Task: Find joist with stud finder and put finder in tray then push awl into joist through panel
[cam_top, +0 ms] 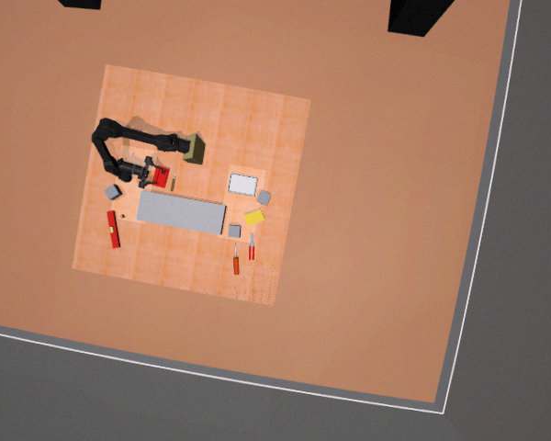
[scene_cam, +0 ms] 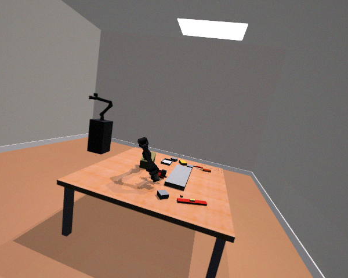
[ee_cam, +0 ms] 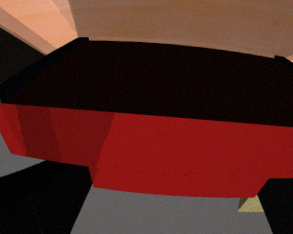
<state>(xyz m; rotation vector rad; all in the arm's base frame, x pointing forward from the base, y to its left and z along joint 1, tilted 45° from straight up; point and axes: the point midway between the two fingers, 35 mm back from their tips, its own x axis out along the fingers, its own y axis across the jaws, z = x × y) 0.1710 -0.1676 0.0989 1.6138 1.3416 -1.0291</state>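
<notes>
My gripper tip is now 1 cm past the red stud finder and 1 cm above it. Also, from my gripper tip: white tray: 2 cm behind, 48 cm to the left, 5 cm below; then red level: 35 cm ahead, 29 cm to the right, 5 cm below; then awl: 5 cm to the left, 5 cm below.
</notes>
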